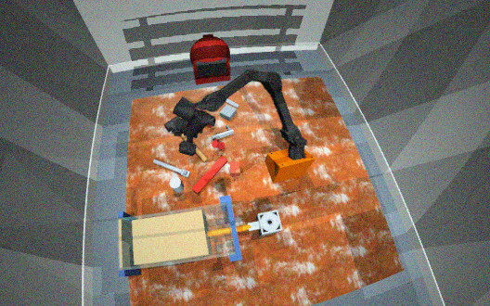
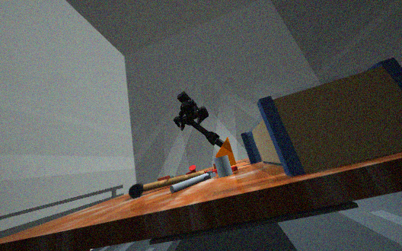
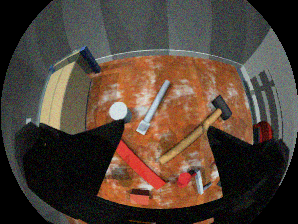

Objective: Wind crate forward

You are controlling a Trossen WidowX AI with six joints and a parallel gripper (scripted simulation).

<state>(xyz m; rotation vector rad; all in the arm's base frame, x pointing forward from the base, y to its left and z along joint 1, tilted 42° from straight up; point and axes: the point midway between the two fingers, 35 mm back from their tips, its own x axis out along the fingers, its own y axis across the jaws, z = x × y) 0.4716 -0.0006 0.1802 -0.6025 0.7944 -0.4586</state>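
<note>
The red-knobbed winch handle lies 180 mm behind my gripper tip, 130 mm to the right of it and 220 mm below it. Round my gripper tip: clear-panelled cubby 90 mm ahead, 370 mm to the left, 130 mm below; red knob 160 mm behind, 90 mm to the right, 210 mm below; red bar 90 mm behind, 70 mm to the left, 240 mm below.
</note>
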